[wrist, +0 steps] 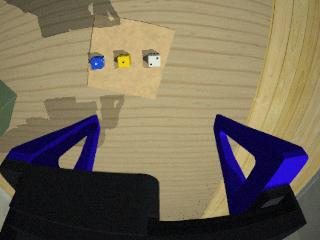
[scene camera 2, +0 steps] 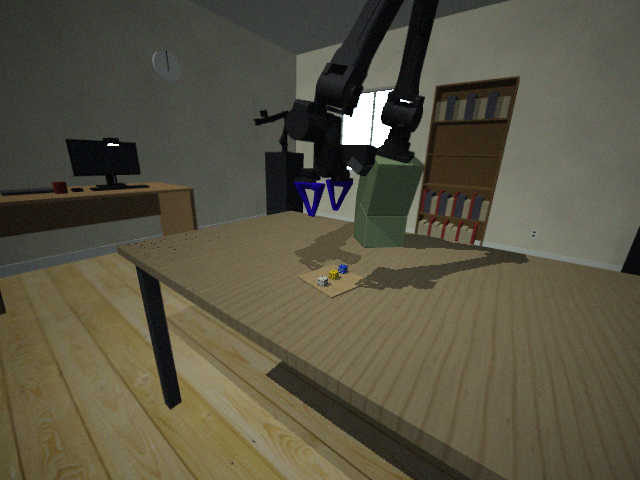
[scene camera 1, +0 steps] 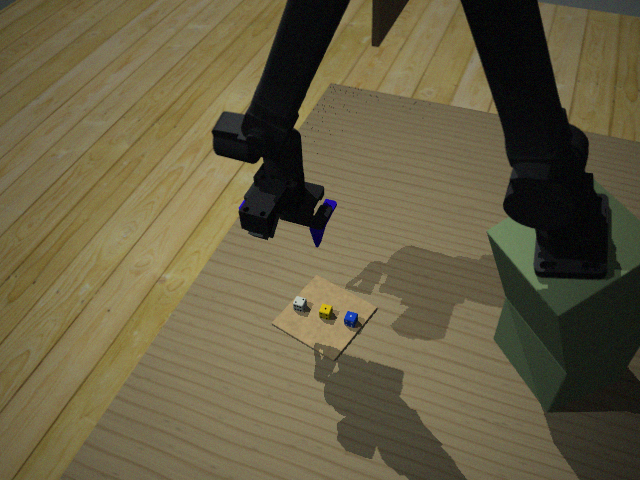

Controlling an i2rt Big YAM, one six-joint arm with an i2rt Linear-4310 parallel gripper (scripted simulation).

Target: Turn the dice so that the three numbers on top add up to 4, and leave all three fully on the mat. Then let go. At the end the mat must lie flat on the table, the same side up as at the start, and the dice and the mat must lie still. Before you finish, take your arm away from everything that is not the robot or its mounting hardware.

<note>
In view: my gripper (scene camera 1: 291, 237) and a tan mat (scene camera 1: 330, 337).
The tan mat also shows in the wrist view (wrist: 112, 36) and in scene camera 2 (scene camera 2: 346, 282). My gripper is seen too in the wrist view (wrist: 156, 121) and in scene camera 2 (scene camera 2: 324, 213).
</note>
